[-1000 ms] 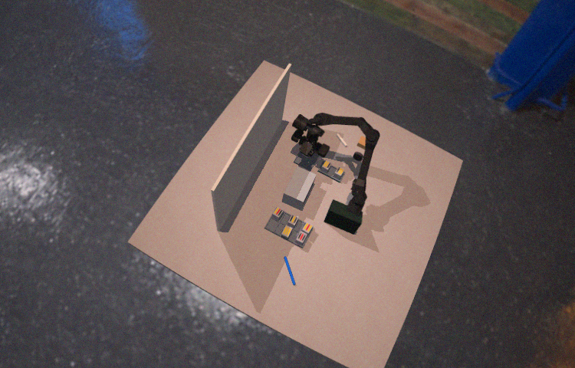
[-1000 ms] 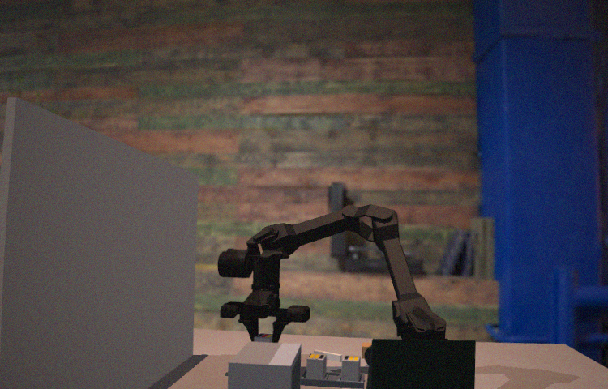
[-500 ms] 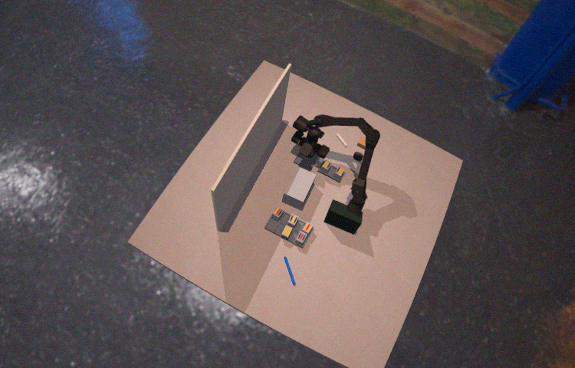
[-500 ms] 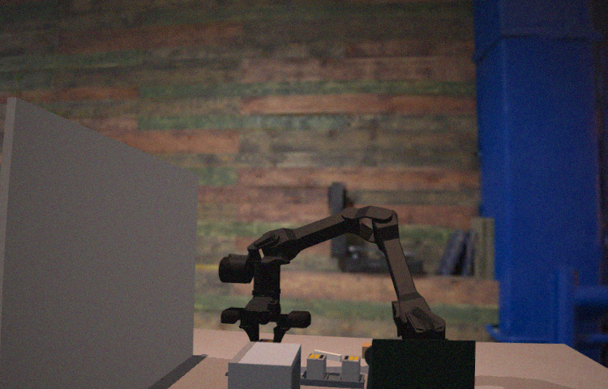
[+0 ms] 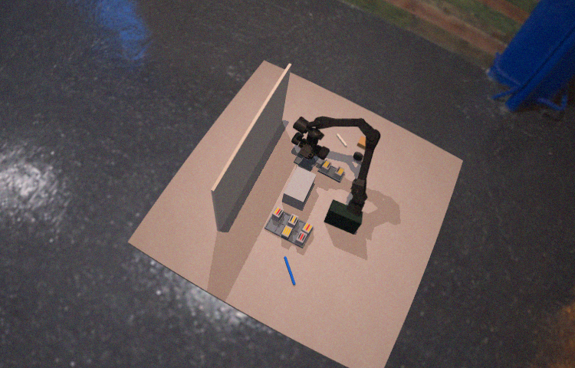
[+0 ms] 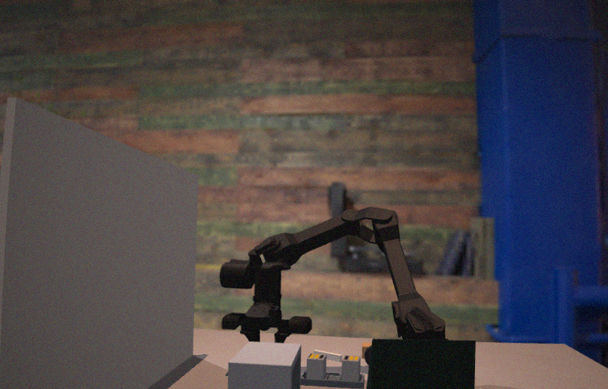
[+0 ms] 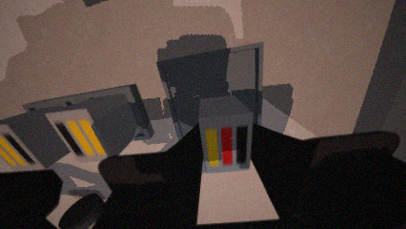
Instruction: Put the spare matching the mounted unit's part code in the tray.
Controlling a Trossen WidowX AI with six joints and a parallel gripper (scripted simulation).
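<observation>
Now: the dark grey tray 2 cm below my gripper tip. Round my gripper tip: black cylinder (23 cm behind, 13 cm to the right); rack (15 cm behind, 2 cm to the left, 2 cm below); grey mounted unit (21 cm to the left, 5 cm behind, 2 cm above).
</observation>
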